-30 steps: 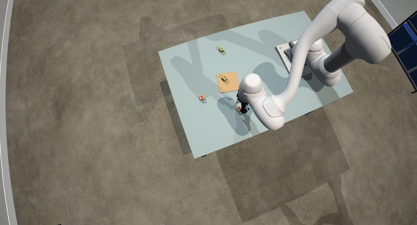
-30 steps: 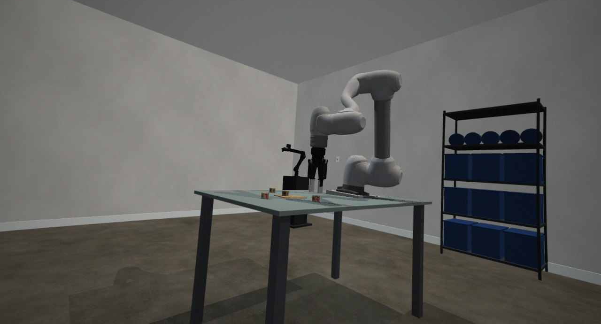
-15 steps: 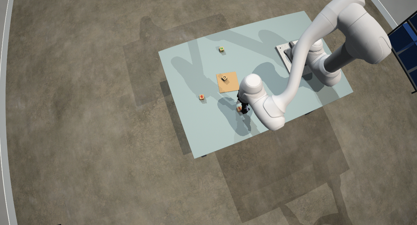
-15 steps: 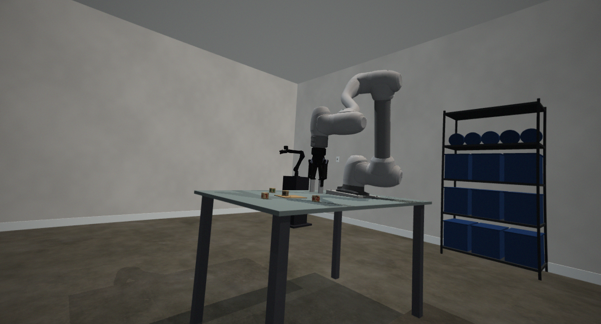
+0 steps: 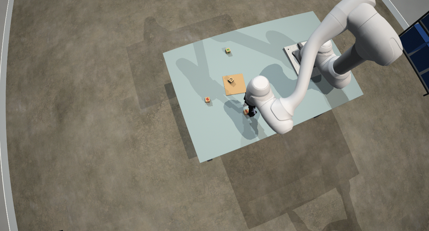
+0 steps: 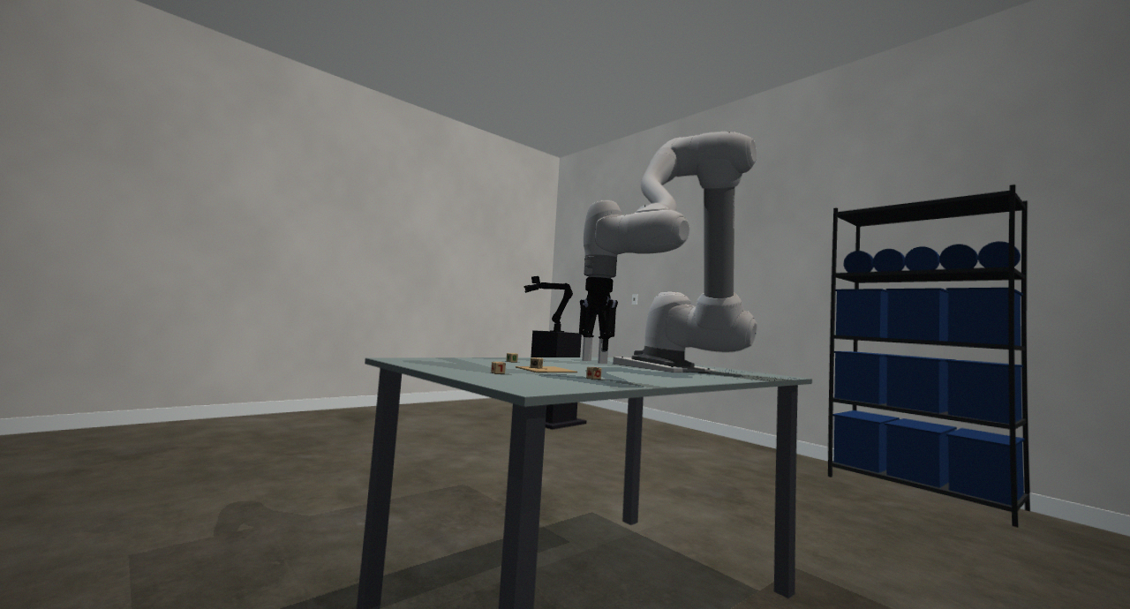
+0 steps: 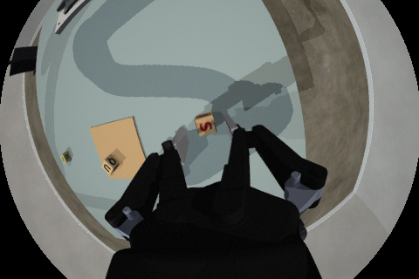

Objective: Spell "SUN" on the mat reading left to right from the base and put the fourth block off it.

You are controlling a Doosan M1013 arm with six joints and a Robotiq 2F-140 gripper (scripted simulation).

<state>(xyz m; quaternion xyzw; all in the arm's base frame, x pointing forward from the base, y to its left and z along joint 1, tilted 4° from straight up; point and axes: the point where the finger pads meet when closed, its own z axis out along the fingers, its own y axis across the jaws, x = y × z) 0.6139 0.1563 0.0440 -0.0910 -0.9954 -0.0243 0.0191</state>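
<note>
The S block lies 6 cm below my hand. Also, from my hand: N block 46 cm to the right, 10 cm behind, 6 cm below; mat 21 cm to the right, 7 cm below, 2 cm behind; 6 block 19 cm ahead, 18 cm to the right, 6 cm below.
</note>
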